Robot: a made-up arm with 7 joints.
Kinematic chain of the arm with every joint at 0, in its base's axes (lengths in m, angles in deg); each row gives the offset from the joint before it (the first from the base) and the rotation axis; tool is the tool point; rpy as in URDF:
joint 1: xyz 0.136 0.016 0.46 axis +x
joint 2: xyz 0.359 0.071 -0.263 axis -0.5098 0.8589 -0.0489
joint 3: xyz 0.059 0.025 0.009 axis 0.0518 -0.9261 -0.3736
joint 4: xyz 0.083 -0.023 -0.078 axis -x
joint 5: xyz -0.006 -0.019 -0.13 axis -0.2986 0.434 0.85
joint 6: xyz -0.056 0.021 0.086 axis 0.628 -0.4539 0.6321
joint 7: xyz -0.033 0 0.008 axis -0.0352 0.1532 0.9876
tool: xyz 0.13 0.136 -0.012 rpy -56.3 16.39 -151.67
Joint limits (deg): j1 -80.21..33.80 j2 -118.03..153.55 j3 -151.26..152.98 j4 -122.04..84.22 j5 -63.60..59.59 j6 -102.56..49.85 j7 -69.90..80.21
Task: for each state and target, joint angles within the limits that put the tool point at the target. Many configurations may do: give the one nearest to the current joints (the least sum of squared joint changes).
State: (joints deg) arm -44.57 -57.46 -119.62 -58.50 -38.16 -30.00 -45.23
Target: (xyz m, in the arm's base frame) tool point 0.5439 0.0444 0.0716
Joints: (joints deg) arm -25.88 -72.71 -111.45 -63.73 -24.58 -10.61 -20.29
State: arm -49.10 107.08 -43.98 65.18 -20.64 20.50 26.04
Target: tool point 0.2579 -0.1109 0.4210
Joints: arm -69.70 124.98 -22.43 67.73 -38.57 2.02 52.42
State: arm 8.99 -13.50 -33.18 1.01 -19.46 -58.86 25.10
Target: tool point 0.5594 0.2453 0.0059
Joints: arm -3.12 -19.91 -40.97 -9.21 -15.98 -45.60 29.39
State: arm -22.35 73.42 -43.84 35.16 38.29 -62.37 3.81
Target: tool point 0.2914 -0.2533 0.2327
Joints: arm -35.75 69.61 -36.15 26.18 34.41 -57.90 4.07
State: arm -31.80 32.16 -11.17 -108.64 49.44 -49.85 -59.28
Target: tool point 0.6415 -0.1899 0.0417
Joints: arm -43.42 37.55 -21.53 -111.94 53.69 -38.47 -42.01
